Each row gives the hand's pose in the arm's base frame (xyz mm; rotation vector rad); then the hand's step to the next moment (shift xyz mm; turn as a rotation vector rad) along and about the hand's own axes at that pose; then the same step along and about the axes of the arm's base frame.
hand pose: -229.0 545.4 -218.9 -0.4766 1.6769 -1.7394
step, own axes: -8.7 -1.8 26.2 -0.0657 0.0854 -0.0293
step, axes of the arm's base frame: 23.4 -13.4 6.2 0.0450 0.0700 -0.0745
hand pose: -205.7 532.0 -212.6 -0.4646 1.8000 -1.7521
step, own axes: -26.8 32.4 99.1 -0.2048 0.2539 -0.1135
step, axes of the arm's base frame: 86.7 -58.8 -24.7 0.1247 0.2346 -0.2207
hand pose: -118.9 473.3 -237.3 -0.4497 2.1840 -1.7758
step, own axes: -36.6 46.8 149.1 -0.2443 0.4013 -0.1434
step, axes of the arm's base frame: 92.0 -108.4 -74.4 0.1398 0.3058 -0.3581
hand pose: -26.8 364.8 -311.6 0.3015 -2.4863 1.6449
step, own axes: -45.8 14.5 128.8 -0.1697 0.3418 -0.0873
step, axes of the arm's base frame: 39.5 -109.1 -73.7 0.0815 0.2251 -0.3098
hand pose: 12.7 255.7 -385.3 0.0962 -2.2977 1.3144
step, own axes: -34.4 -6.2 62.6 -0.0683 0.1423 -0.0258
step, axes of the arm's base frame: 8.5 -61.1 -36.5 0.0279 0.0854 -0.1323
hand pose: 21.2 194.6 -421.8 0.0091 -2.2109 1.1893
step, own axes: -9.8 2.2 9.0 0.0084 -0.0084 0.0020
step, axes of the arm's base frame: 2.6 -8.2 -10.4 -0.0054 -0.0042 0.0099
